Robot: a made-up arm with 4 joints.
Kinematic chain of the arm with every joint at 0, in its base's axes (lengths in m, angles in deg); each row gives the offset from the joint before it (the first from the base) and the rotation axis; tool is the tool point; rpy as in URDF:
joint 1: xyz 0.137 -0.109 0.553 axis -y
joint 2: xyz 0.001 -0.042 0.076 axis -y
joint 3: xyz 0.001 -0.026 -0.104 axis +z
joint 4: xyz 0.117 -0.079 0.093 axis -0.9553 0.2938 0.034
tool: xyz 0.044 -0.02 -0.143 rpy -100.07 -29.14 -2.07
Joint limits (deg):
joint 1: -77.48..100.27
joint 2: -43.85..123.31
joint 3: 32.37..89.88
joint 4: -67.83..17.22
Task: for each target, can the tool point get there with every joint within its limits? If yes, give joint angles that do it. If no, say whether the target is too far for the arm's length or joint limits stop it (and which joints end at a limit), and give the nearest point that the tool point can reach.
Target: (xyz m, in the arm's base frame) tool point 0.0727 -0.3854 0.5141
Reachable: no: joint limits stop it (at a limit: joint 2, joint 3, joint 4) | nearest point -0.0123 -0.2144 0.4627 | short by 0.198 m
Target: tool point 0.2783 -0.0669 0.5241
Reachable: yes | joints 33.37 -17.18 47.36 -28.29
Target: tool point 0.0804 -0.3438 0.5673
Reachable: no: joint limits stop it (at a limit: joint 1, joint 2, joint 3, joint 4) | nearest point -0.0178 -0.2144 0.4725 | short by 0.188 m
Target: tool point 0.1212 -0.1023 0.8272
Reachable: yes | joints 45.97 75.51 40.93 -19.73
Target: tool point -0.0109 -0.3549 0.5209
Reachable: no: joint limits stop it (at a limit: joint 1, joint 2, joint 3, joint 4) | nearest point -0.0178 -0.2144 0.4725 | short by 0.149 m
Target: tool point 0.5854 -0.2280 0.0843
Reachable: no: too far | nearest point 0.3645 -0.1978 0.3703 | short by 0.363 m
